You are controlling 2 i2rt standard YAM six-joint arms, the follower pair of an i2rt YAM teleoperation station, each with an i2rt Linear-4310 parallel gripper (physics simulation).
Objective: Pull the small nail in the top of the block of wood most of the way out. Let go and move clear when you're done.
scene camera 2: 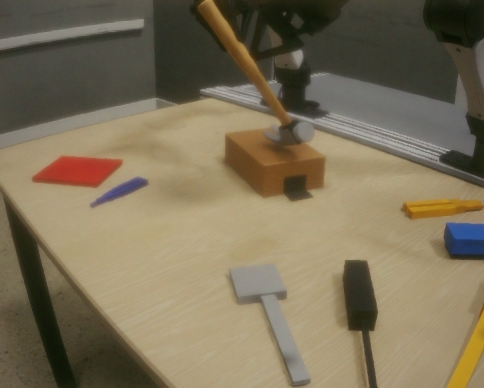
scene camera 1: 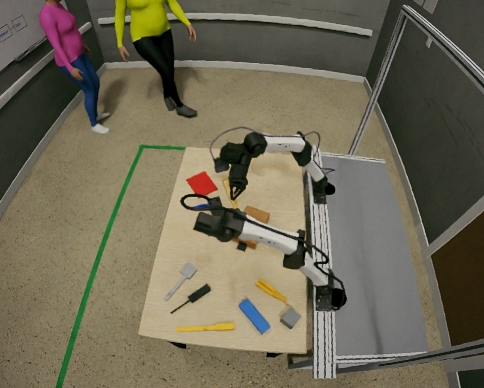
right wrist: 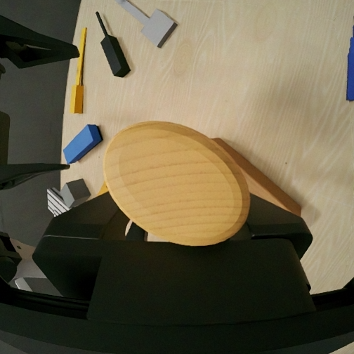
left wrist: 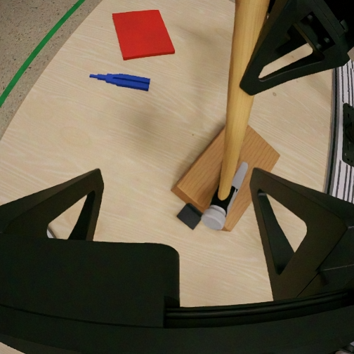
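Seen in the pictures: left gripper, fingertip midpoint: [scene camera 2: 267, 46]; right gripper, fingertip midpoint: [scene camera 2: 233, 47] [scene camera 1: 231, 198]; left arm's base at its link origin: [scene camera 1: 323, 289]; right arm's base at its link origin: [scene camera 2: 293, 109] [scene camera 1: 318, 189].
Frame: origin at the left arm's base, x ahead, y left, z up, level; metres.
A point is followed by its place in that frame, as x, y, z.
The wooden block [scene camera 2: 245, 155] @[0.413, -0.273, 0.044] [left wrist: 200, 175] [scene camera 1: 257, 214] @[0.329, -0.326, 0.053] lies on the table with a small black piece [scene camera 2: 296, 187] @[0.378, -0.182, 0.006] [left wrist: 190, 216] at one end. My right gripper [scene camera 1: 236, 194] @[0.442, -0.268, 0.237] is shut on the wooden handle of a claw hammer [scene camera 2: 250, 70] @[0.430, -0.241, 0.201] [left wrist: 239, 95] [right wrist: 177, 185]. The hammer slants, with its grey head [scene camera 2: 295, 133] @[0.393, -0.174, 0.106] [left wrist: 215, 216] at the block's top. The nail does not show; the hammer may hide it. My left gripper [left wrist: 176, 176] is open and empty, above and to the side of the block.
A red square [scene camera 1: 202, 184] @[0.634, -0.505, 0.006] [scene camera 2: 77, 171] @[0.646, -0.492, 0.006] [left wrist: 143, 34] and a blue pen-like piece [scene camera 2: 120, 191] @[0.618, -0.354, 0.006] [left wrist: 122, 81] lie beside the block. A grey spatula [scene camera 1: 188, 271] @[0.601, -0.013, 0.009] [scene camera 2: 257, 282] @[0.606, -0.014, 0.009], black screwdriver [scene camera 1: 200, 293] @[0.527, 0.083, 0.024] [scene camera 2: 360, 295] @[0.551, 0.095, 0.024], yellow pliers [scene camera 1: 271, 290] @[0.232, 0.024, 0.007] [scene camera 2: 440, 208] @[0.254, 0.030, 0.010] and blue block [scene camera 1: 254, 316] @[0.294, 0.153, 0.032] [right wrist: 83, 143] lie farther away.
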